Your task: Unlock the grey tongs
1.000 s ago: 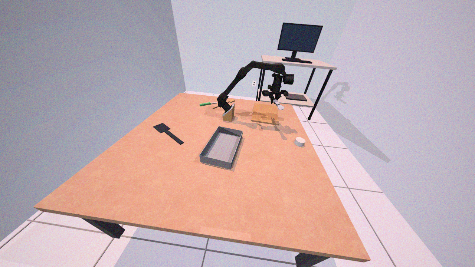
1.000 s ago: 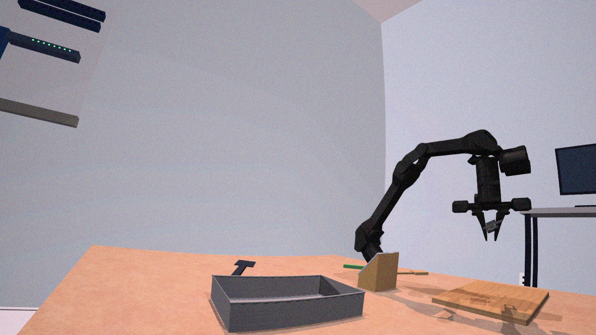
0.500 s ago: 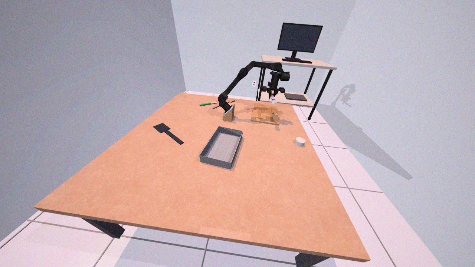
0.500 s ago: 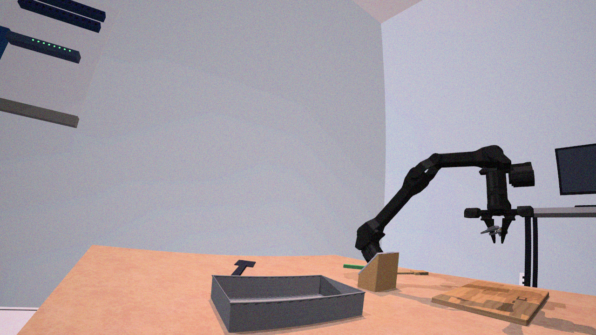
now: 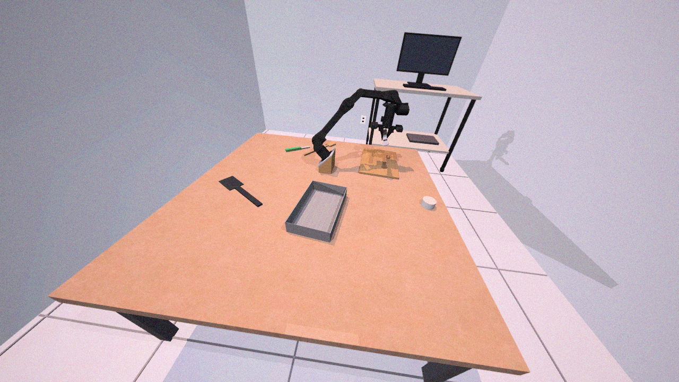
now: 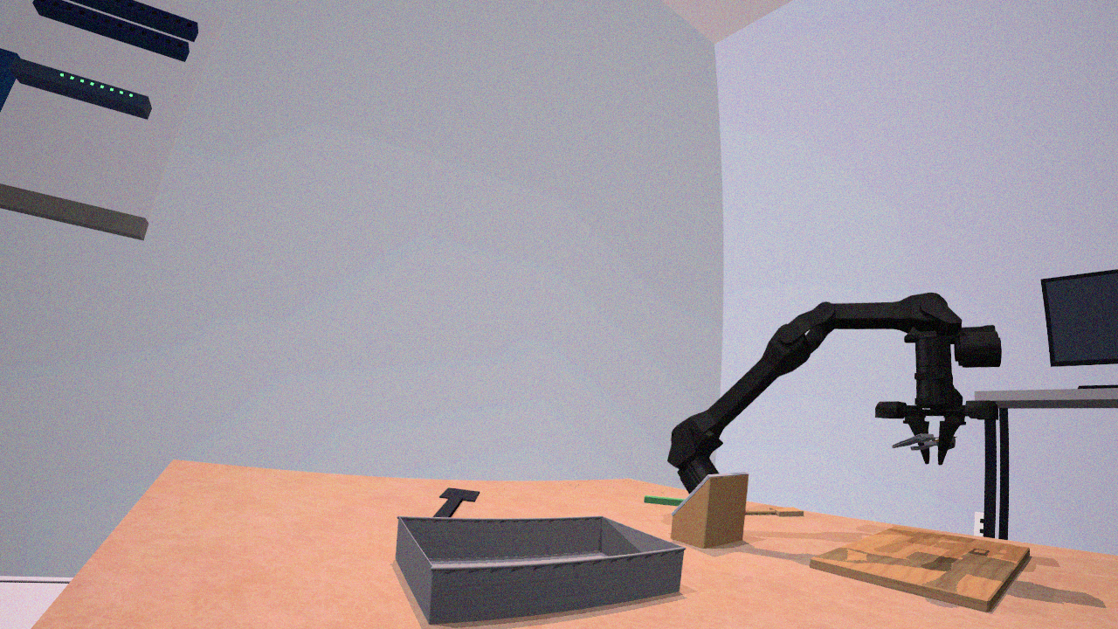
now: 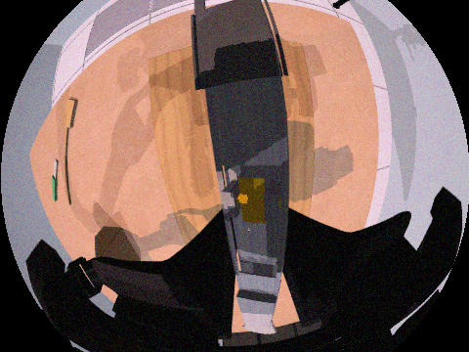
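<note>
The yellow lock mark lies 30 mm behind my gripper tip and 40 mm above it. Also, from my gripper tip: small white cylinder (370 mm ahead, 270 mm to the left, 140 mm below); then wooden board (150 mm below); then green-handled tool (570 mm to the right, 150 mm below).
</note>
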